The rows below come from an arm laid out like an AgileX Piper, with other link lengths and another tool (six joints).
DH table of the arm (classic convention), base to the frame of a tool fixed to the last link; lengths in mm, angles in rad. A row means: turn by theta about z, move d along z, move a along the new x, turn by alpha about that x. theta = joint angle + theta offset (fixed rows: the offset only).
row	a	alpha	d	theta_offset
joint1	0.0	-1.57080	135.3	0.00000
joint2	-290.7	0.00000	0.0	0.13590
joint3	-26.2	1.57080	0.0	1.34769
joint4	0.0	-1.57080	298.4	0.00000
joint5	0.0	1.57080	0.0	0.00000
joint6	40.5	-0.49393	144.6	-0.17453
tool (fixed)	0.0	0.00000	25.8	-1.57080
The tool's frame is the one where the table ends.
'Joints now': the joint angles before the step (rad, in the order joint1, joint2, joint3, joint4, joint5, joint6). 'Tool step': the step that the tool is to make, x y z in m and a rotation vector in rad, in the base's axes. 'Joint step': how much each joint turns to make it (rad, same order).
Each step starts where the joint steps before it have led.
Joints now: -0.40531 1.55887 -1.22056 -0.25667 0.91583 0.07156
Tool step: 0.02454 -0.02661 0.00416 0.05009 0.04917 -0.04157
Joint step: -0.04864 0.15312 -0.20461 0.04959 0.11108 -0.04726
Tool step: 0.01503 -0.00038 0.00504 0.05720 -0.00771 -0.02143
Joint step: -0.00695 0.05842 -0.09777 0.05973 0.05755 -0.00664
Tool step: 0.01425 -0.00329 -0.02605 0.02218 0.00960 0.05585
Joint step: -0.00001 0.06768 -0.00578 0.03372 -0.05059 -0.05925
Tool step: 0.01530 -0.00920 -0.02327 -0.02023 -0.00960 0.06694
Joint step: 0.00002 0.06195 -0.00726 0.00451 -0.07867 -0.06323
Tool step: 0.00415 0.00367 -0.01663 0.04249 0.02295 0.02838
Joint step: -0.00001 0.04112 -0.00651 0.04351 0.00175 -0.04350
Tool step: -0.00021 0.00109 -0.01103 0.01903 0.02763 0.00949
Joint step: 0.00000 0.02619 -0.00225 0.00921 0.00861 -0.01348
